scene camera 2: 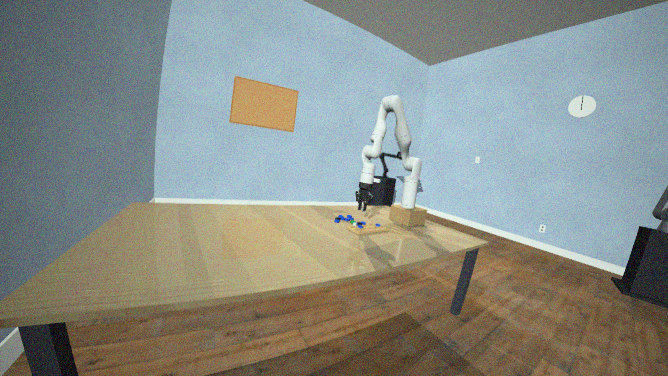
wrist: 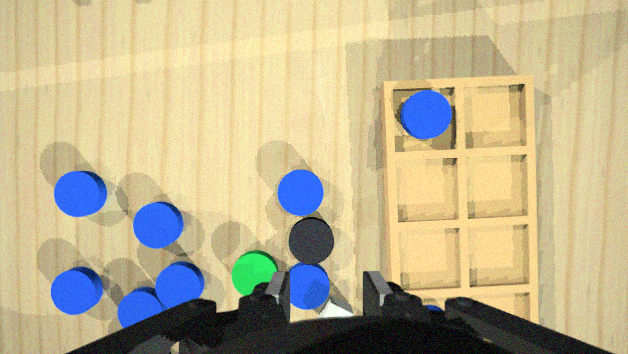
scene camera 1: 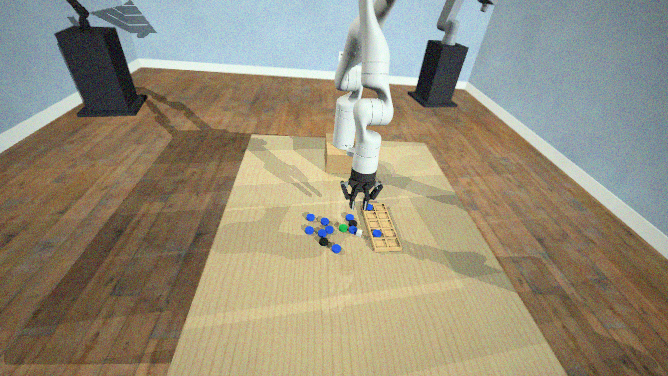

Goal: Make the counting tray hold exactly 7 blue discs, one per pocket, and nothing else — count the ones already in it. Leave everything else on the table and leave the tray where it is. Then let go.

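Note:
The wooden counting tray has two columns of pockets. One blue disc is in its far left pocket. Another blue disc is in a left-column pocket nearer the front, mostly hidden by the gripper in the wrist view. Several blue discs lie left of the tray, including one behind a black disc and one in front of it. My gripper is partly open and empty, above the table by the tray's left side.
A green disc lies left of the black disc. A white cube lies near the tray's left edge. A second black disc lies among the left blue discs. The arm's wooden base block stands behind.

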